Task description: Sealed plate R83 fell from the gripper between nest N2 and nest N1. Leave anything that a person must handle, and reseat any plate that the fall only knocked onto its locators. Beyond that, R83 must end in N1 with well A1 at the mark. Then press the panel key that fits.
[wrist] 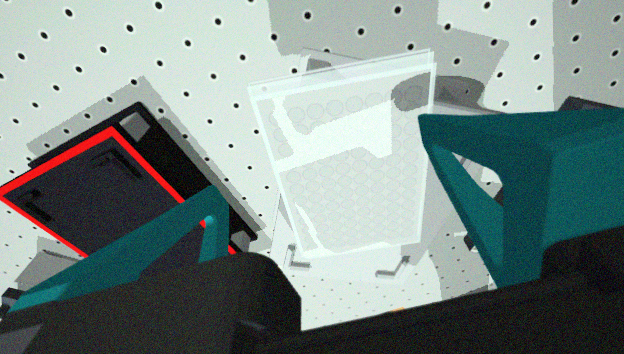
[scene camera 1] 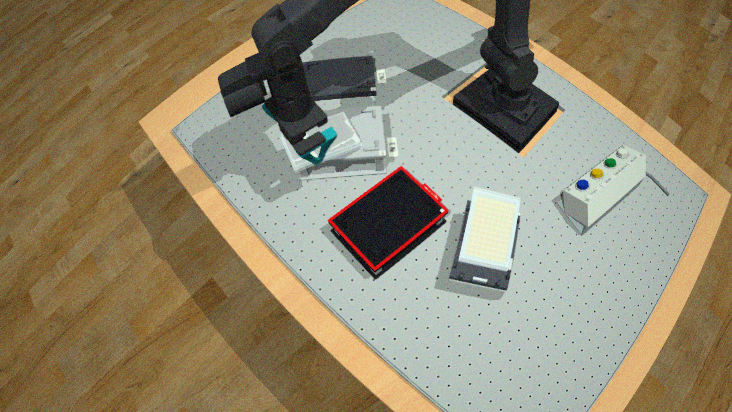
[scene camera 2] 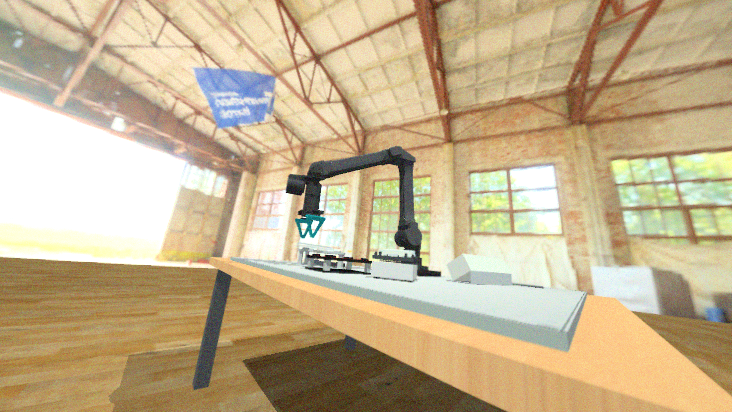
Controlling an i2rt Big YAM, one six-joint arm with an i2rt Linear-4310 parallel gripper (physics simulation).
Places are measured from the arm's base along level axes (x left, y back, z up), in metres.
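Pixels of known places: gripper, between the fingertips: [wrist: 314,164] [scene camera 1: 304,144] [scene camera 2: 307,238]; arm's base, origin of its link: [scene camera 1: 509,102].
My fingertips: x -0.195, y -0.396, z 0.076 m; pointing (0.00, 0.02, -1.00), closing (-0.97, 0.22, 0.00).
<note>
Ahead of a thing's pixels: the offset from my fingertips to its top centre. "*": to the spot under its first point.
A clear plate with round wells @[dx -0.003, dy +0.037, dz -0.018 m] [scene camera 1: 344,137] [wrist: 350,200] lies askew and tilted on a pale nest @[dx +0.004, dy +0.076, dz -0.032 m] [scene camera 1: 372,127] [wrist: 340,265], its far end sticking out past the nest. Corner locators show below its near edge in the wrist view. I cannot read its name or the nest label @[* dx +0.072, dy +0.145, dz -0.096 m] [scene camera 1: 392,146]. A dark nest @[dx -0.142, dy +0.215, dz -0.075 m] [scene camera 1: 345,76] stands behind it. My gripper [scene camera 1: 294,130] [scene camera 2: 308,232] [wrist: 314,164] is open and empty above the clear plate, one finger to each side in the wrist view. The key panel @[dx +0.474, dy +0.352, dz -0.014 m] [scene camera 1: 617,190] [scene camera 2: 476,271] carries blue, yellow, green and white keys.
A black, red-edged rectangle @[* dx +0.181, dy +0.002, dz -0.058 m] [scene camera 1: 386,220] [wrist: 135,200] on a black base lies beside the pale nest. A cream plate @[dx +0.332, dy +0.088, dz -0.016 m] [scene camera 1: 489,230] sits on a dark holder @[* dx +0.364, dy +0.013, dz -0.043 m] [scene camera 1: 478,276] farther right. The arm's base [scene camera 1: 504,110] stands at the back, and a cable @[* dx +0.592, dy +0.482, dz -0.092 m] [scene camera 1: 658,184] leaves the panel.
</note>
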